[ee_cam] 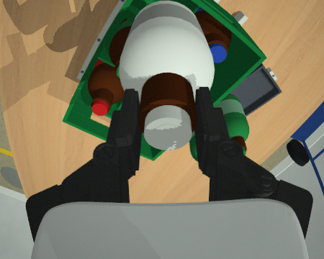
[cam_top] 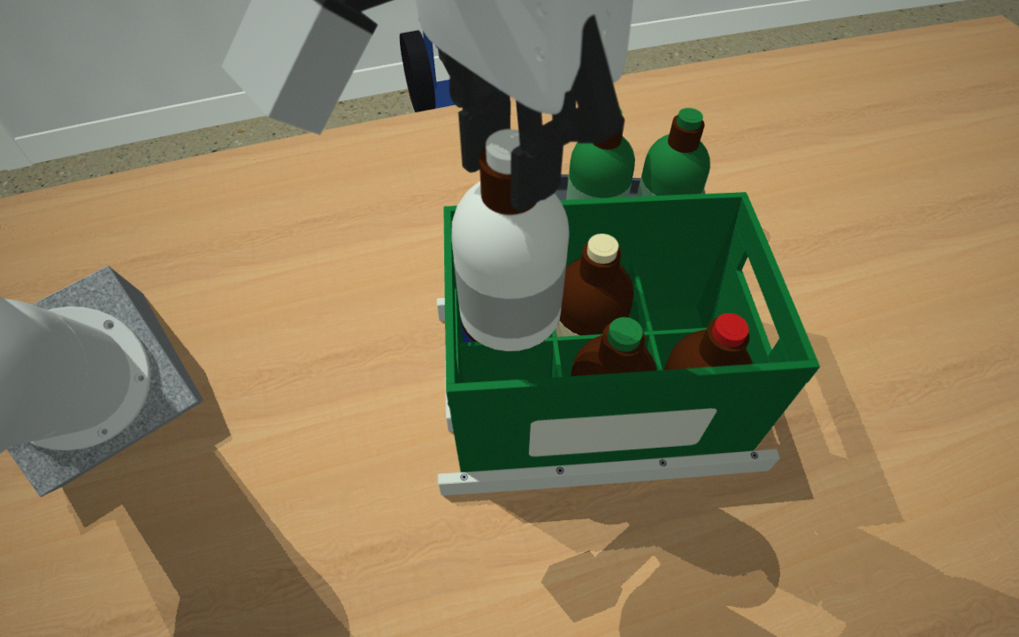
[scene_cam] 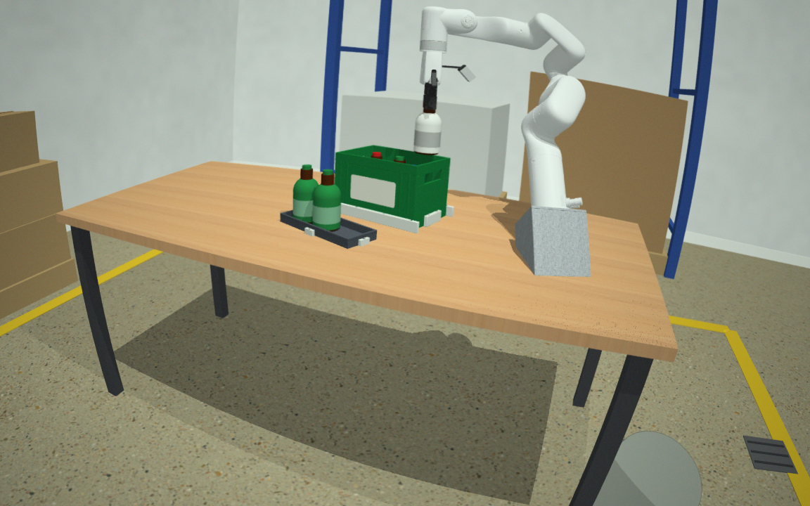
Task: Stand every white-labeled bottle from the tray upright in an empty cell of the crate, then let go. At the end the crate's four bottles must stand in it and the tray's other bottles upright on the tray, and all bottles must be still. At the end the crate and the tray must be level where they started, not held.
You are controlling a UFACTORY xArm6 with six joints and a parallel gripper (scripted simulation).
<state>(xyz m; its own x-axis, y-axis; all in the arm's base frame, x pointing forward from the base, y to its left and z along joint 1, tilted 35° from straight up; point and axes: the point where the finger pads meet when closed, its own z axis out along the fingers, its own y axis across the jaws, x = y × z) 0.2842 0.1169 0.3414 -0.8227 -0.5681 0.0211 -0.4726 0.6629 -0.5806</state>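
My gripper is now 7 cm above the white-labeled bottle. From my hand the other things lie so: green bottle (16 cm ahead, 26 cm to the left, 25 cm below); then green crate (9 cm ahead, 3 cm to the left, 25 cm below); then brown bottle (1 cm ahead, 8 cm to the left, 25 cm below).
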